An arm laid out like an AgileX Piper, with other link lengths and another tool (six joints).
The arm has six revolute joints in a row. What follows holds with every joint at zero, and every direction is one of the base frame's. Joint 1 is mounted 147.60 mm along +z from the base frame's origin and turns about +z. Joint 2 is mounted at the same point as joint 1 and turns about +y. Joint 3 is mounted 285.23 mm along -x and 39.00 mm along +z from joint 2 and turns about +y. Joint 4 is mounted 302.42 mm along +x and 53.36 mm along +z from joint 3 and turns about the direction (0.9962, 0, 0.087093). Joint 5 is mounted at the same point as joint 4 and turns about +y. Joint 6 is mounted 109.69 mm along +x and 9.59 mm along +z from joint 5 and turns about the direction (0.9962, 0, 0.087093). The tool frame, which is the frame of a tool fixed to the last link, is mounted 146.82 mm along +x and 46.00 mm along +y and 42.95 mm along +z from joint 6; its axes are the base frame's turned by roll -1.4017, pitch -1.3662 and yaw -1.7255 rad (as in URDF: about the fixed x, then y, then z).
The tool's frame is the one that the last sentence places.
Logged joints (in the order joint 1, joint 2, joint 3, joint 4, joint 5, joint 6), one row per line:
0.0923, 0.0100, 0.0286, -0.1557, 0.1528, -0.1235
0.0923, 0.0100, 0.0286, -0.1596, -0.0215, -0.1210
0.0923, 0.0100, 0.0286, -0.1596, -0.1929, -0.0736
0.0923, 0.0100, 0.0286, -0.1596, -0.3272, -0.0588
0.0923, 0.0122, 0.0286, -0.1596, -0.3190, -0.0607
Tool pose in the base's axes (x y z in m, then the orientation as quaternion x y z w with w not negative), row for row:
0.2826, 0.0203, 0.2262, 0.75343, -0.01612, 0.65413, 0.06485
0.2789, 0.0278, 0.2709, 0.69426, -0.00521, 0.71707, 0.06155
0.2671, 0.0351, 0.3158, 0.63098, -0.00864, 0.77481, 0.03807
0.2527, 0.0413, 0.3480, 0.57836, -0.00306, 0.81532, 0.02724
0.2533, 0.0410, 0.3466, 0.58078, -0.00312, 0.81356, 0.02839
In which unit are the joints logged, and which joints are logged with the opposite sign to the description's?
The joints are logged in radians. Opposite sign: joint 1, joint 2.
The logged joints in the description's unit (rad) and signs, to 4 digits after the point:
-0.0923, -0.0100, 0.0286, -0.1557, 0.1528, -0.1235
-0.0923, -0.0100, 0.0286, -0.1596, -0.0215, -0.1210
-0.0923, -0.0100, 0.0286, -0.1596, -0.1929, -0.0736
-0.0923, -0.0100, 0.0286, -0.1596, -0.3272, -0.0588
-0.0923, -0.0122, 0.0286, -0.1596, -0.3190, -0.0607

